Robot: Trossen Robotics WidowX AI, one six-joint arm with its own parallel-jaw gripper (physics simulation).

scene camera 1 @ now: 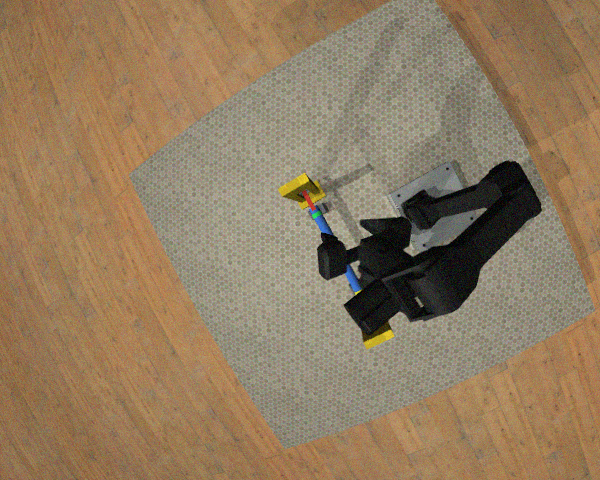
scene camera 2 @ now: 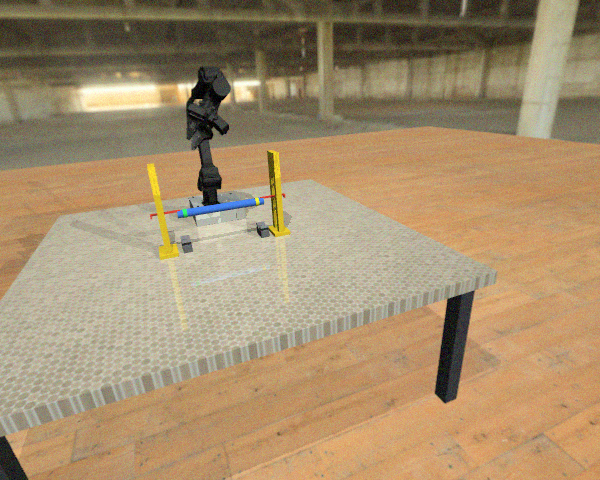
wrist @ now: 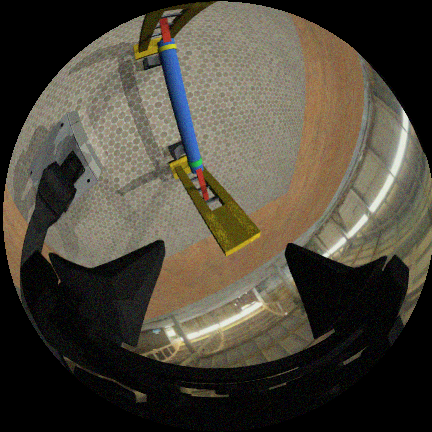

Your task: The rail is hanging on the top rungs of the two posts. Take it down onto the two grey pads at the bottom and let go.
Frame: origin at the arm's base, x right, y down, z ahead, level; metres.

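Seen in the pictures: gripper, between the fingertips: (scene camera 1: 341,228) (scene camera 2: 190,144) (wrist: 227,249); arm's base, origin of its link: (scene camera 1: 415,207) (scene camera 2: 210,203) (wrist: 70,168).
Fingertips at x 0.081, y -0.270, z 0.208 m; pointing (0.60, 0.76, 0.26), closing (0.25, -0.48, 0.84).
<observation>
Offsets run from my fingertips to a thing's top centre. Level surfaces: height alone.
The blue rail {dx -0.063, dy +0.199, dz +0.052 m} (scene camera 1: 324,225) (scene camera 2: 222,207) (wrist: 180,105) has red end rods, a green band and a yellow band. It hangs across the two posts, its rods passing through them, well above the pads. The green-end yellow post {dx +0.136, dy +0.045, dz +0.036 m} (scene camera 1: 292,187) (scene camera 2: 158,200) (wrist: 235,227) and the yellow-end post {dx -0.262, dy +0.045, dz +0.068 m} (scene camera 1: 378,340) (scene camera 2: 275,185) (wrist: 152,27) stand upright. The green-end grey pad {dx +0.075, dy +0.301, dz +0.041 m} (scene camera 1: 324,207) (scene camera 2: 186,243) (wrist: 176,149) and the other grey pad {dx -0.200, dy +0.301, dz +0.063 m} (scene camera 2: 262,229) (wrist: 151,63) sit low, just inside the posts. My gripper (scene camera 1: 343,227) (scene camera 2: 210,137) (wrist: 227,249) is open and empty, high above the rail, not touching it.
The arm's grey base plate (scene camera 1: 445,175) (scene camera 2: 232,216) (wrist: 85,145) stands on the patterned table {dy +0.345 m} (scene camera 1: 225,150) (scene camera 2: 350,280) (wrist: 240,100), beside the rail. In the top view the black arm hides part of the rail and of the yellow-end post. Wooden floor surrounds the table.
</observation>
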